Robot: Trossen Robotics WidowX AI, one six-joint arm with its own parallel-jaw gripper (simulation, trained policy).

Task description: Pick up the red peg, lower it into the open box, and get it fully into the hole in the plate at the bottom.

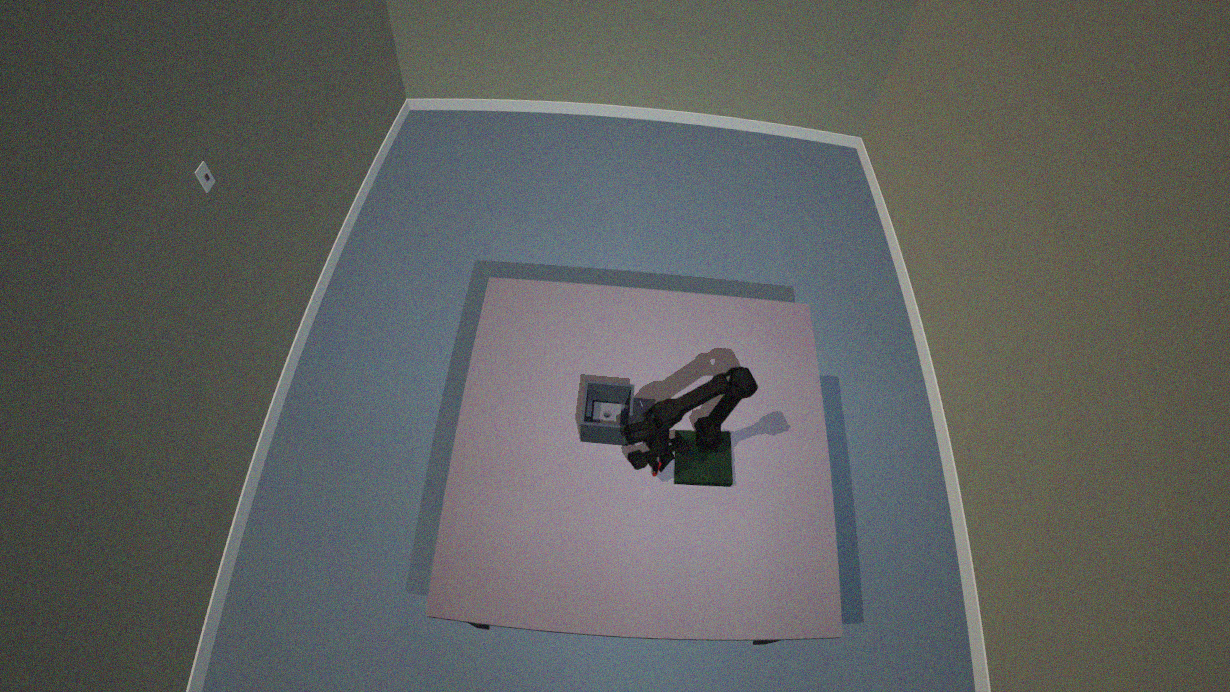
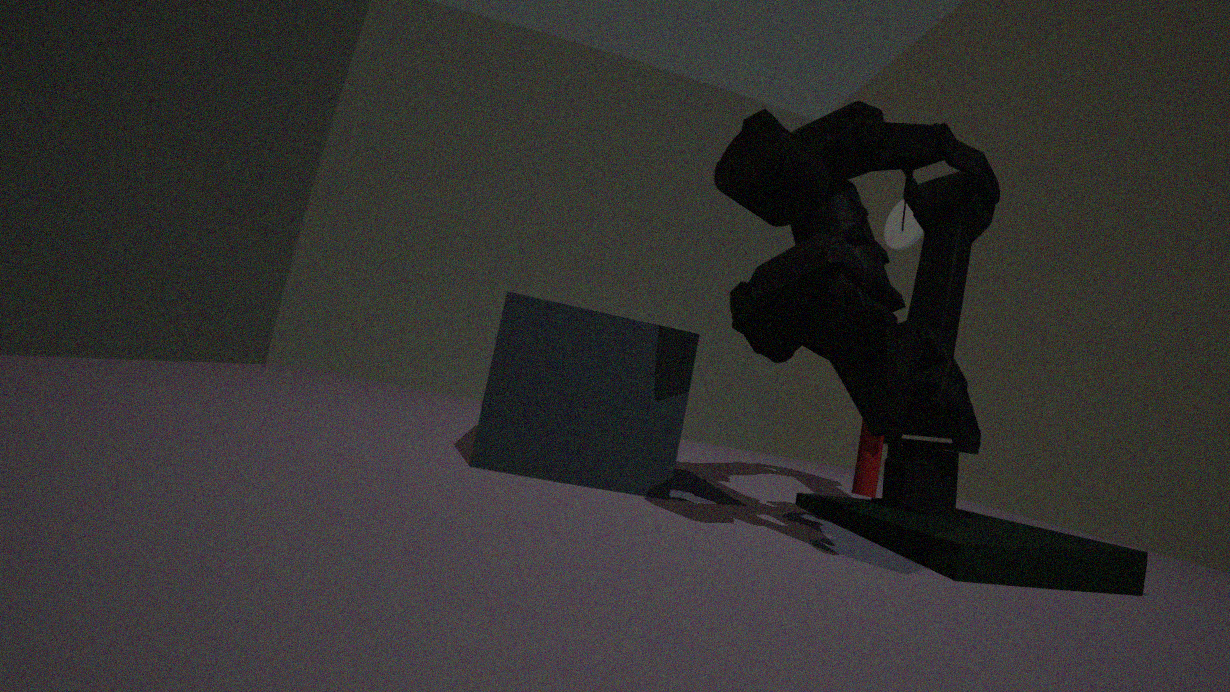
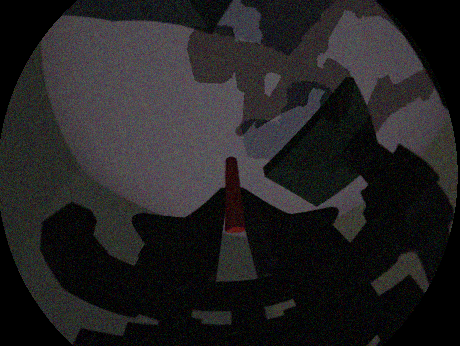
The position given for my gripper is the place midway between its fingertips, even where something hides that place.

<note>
In view: my gripper (image 2: 887, 437).
My gripper shows as well in image 1 (image 1: 658, 472) and in image 3 (image 3: 231, 191).
</note>
